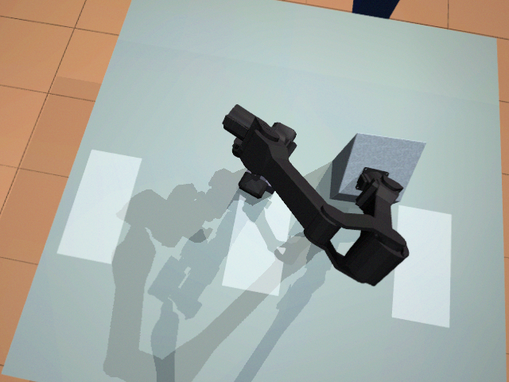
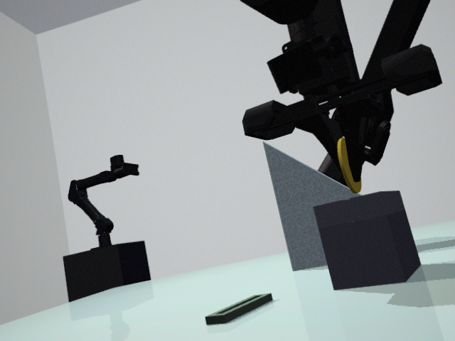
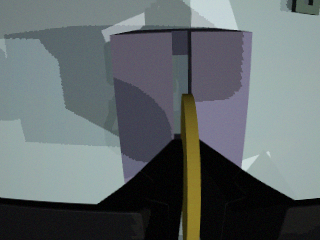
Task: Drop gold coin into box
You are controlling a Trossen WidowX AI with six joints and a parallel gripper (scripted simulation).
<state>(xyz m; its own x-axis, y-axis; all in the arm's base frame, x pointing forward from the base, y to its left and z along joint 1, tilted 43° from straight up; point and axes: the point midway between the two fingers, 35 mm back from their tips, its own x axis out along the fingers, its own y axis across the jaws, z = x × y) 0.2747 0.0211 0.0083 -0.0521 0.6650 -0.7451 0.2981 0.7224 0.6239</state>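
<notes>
Right now my gripper tip is 2 cm below the gold coin.
</notes>
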